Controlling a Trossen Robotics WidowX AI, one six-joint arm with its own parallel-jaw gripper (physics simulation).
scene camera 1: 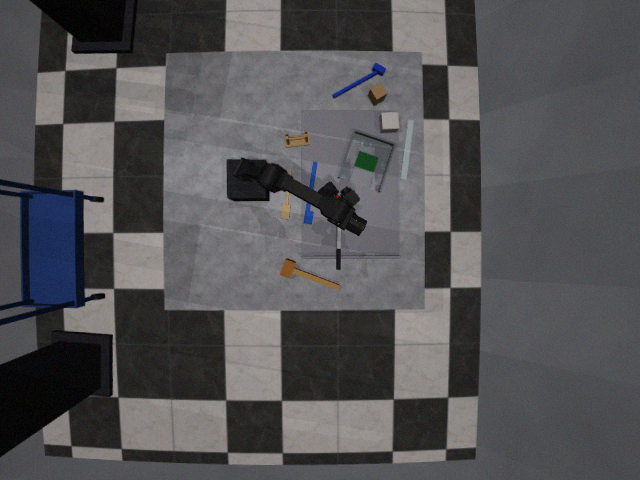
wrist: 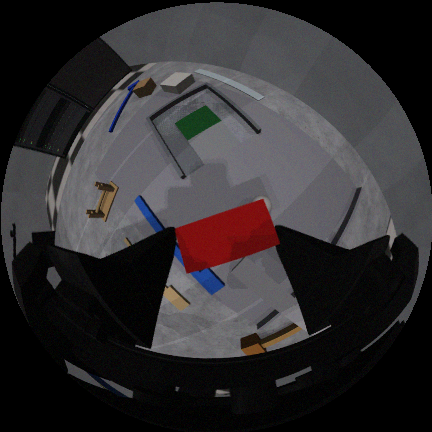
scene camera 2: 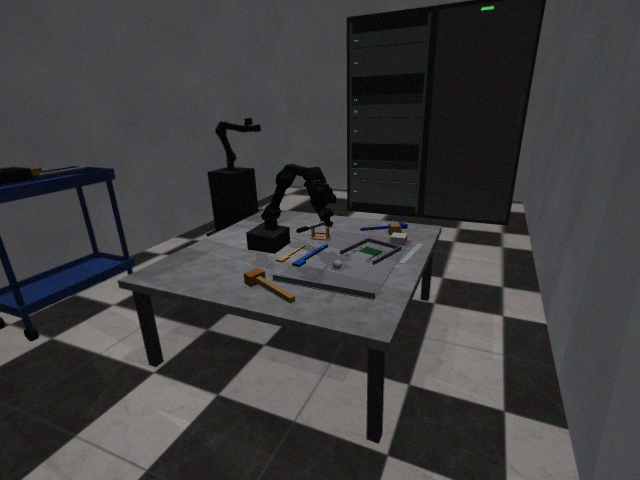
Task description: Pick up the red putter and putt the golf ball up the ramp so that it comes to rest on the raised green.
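Seen in the pictures: gripper, fingertip midpoint: (wrist: pixel 225 232) (scene camera 2: pixel 327 222); arm's base at its link origin: (scene camera 2: pixel 271 228).
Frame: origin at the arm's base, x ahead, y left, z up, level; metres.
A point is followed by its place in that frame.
The red putter has a red block head (scene camera 1: pixel 337 196) @(x 0.403, y -0.111, z 0.136 m) (scene camera 2: pixel 330 224) (wrist: pixel 227 236) @(x 0.420, y -0.131, z 0.137 m), a thin grey shaft and a black grip end (scene camera 1: pixel 338 259) @(x 0.415, y -0.357, z 0.169 m) (scene camera 2: pixel 305 228) @(x 0.421, y -0.340, z 0.162 m). My gripper (scene camera 1: pixel 339 194) @(x 0.420, y -0.129, z 0.128 m) (scene camera 2: pixel 328 222) @(x 0.420, y -0.129, z 0.128 m) (wrist: pixel 225 232) @(x 0.420, y -0.129, z 0.128 m) is shut on the red head and holds the putter above the board. The white golf ball (scene camera 2: pixel 337 264) (wrist: pixel 264 204) rests on the grey board (scene camera 1: pixel 382 232) @(x 0.648, y -0.237, z -0.095 m) (scene camera 2: pixel 330 283) @(x 0.514, y -0.302, z -0.098 m) (wrist: pixel 300 150) @(x 0.662, y -0.144, z -0.095 m); in the wrist view it is partly behind the head, and in scene camera 1 it is hidden below the arm. The green (scene camera 1: pixel 366 161) @(x 0.554, y 0.107, z -0.089 m) (scene camera 2: pixel 370 251) @(x 0.557, y 0.101, z -0.089 m) (wrist: pixel 198 122) @(x 0.553, y 0.097, z -0.090 m) lies inside dark rails on three sides.
A blue club (scene camera 1: pixel 311 191) (scene camera 2: pixel 310 255) @(x 0.292, y -0.078, z -0.086 m) (wrist: pixel 207 281) @(x 0.281, y -0.178, z -0.082 m), a beige club (scene camera 1: pixel 285 210) @(x 0.169, y -0.151, z -0.088 m) (scene camera 2: pixel 283 256) @(x 0.165, y -0.141, z -0.089 m) and an orange mallet (scene camera 1: pixel 287 268) @(x 0.196, y -0.427, z -0.048 m) (scene camera 2: pixel 254 277) @(x 0.213, y -0.454, z -0.058 m) lie nearby. A wooden stand (scene camera 1: pixel 297 140) @(x 0.212, y 0.195, z -0.089 m) (scene camera 2: pixel 320 237) @(x 0.214, y 0.191, z -0.089 m), a blue hammer (scene camera 1: pixel 378 69) @(x 0.594, y 0.564, z -0.074 m), a brown block (scene camera 1: pixel 377 94) @(x 0.585, y 0.415, z -0.038 m) and a white block (scene camera 1: pixel 389 121) @(x 0.650, y 0.293, z -0.051 m) stand farther back.
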